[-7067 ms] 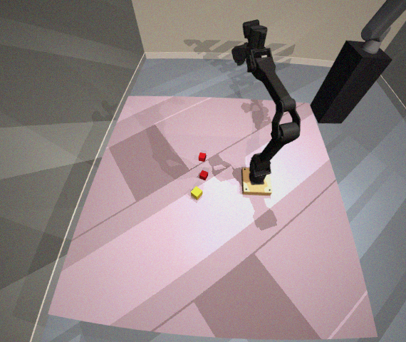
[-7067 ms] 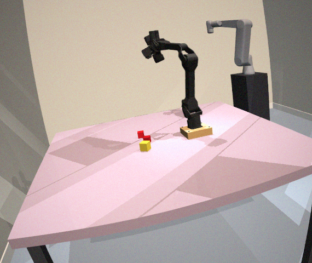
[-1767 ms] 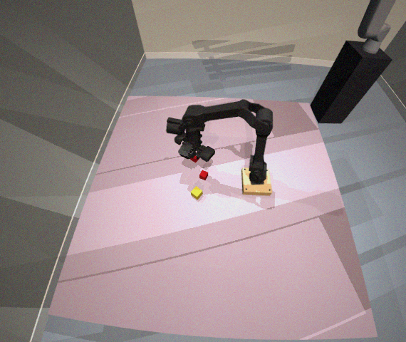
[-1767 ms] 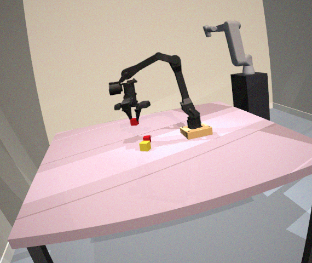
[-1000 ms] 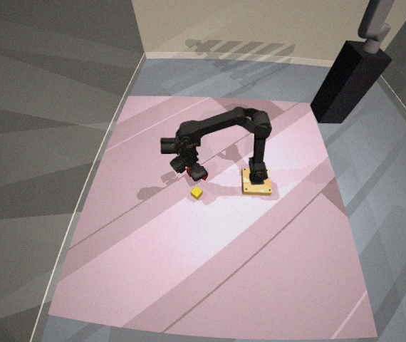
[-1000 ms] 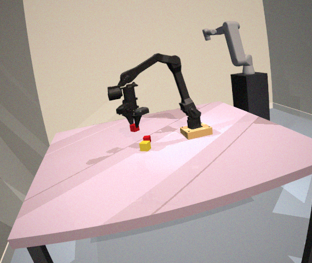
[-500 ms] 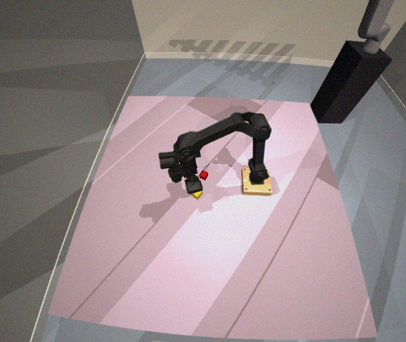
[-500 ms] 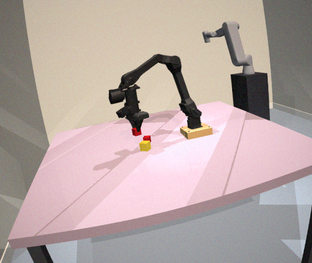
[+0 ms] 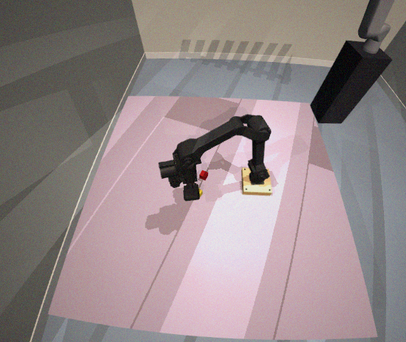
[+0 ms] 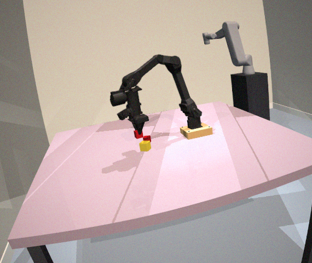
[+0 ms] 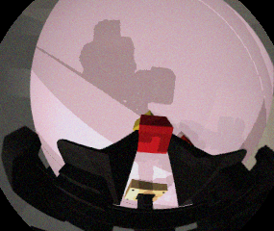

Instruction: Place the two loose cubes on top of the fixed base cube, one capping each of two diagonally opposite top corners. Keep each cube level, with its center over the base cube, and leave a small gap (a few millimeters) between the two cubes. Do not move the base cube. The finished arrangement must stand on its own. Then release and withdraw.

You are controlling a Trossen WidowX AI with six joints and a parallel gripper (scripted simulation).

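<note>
The yellow base cube lies 20 mm behind my gripper tip and 70 mm below it.
</note>
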